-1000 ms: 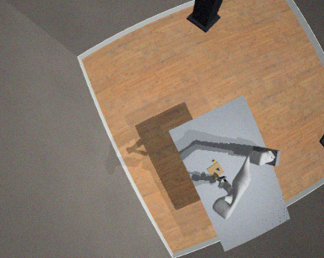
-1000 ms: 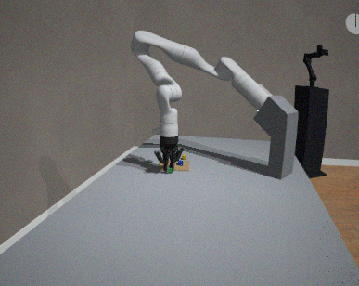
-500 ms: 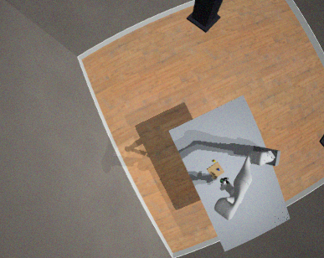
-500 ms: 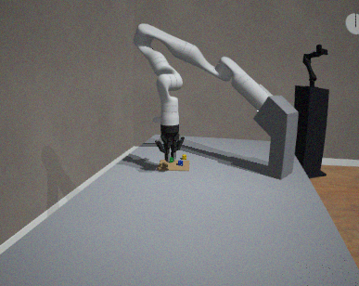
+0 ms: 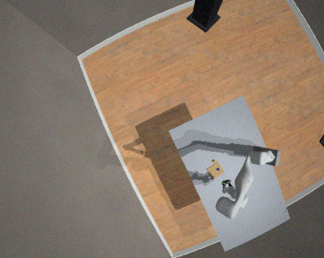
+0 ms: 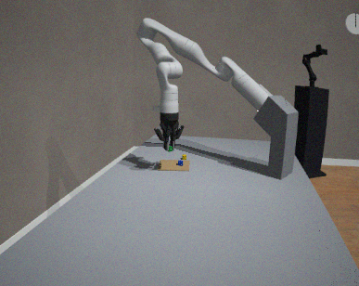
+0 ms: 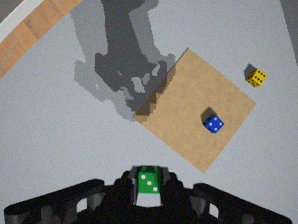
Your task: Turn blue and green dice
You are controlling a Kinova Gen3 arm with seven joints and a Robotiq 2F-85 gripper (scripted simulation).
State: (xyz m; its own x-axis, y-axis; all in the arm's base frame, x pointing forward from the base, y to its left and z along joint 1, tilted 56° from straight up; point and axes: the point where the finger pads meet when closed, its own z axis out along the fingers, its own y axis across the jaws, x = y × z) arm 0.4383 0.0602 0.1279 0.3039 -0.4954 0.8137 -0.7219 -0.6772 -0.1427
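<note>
The tan mat is 40 mm behind my hand, 90 mm to the right of it and 120 mm below it. The rest, counted from my hand: blue die (60 mm behind, 80 mm to the right, 110 mm below); green die (10 mm below); yellow die (100 mm behind, 180 mm to the right, 110 mm below).
</note>
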